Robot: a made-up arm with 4 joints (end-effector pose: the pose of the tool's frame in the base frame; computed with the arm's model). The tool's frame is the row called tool. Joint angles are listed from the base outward.
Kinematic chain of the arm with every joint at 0, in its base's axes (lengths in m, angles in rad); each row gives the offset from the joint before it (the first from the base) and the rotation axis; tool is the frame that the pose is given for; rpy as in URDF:
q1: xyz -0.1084 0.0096 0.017 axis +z
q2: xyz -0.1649 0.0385 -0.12 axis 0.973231 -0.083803 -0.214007
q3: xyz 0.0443 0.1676 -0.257 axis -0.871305 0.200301 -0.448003
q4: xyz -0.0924 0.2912 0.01 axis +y
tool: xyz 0.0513 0.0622 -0.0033 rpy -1.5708 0 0
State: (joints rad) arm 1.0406 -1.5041 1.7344 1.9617
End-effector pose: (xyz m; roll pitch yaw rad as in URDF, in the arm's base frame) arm 0.3187 -0.3845 -0.3436 -1.6519 -0.7180 -1.6703
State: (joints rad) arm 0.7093 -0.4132 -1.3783 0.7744
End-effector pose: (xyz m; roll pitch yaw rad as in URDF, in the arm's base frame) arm -0.5728 -0.0621 -0.2102 -0.8170 0.2542 1.8403
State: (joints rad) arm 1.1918 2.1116 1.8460 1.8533
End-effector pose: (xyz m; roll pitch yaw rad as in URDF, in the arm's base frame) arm -0.5099 0.2772 0.2873 1.3825 0.2049 -2.5801
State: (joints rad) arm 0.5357 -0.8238 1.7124 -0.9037
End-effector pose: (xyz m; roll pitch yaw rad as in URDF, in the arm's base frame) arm -0.0556 -0.2403 -0.6877 2.2620 0.1099 0.9728
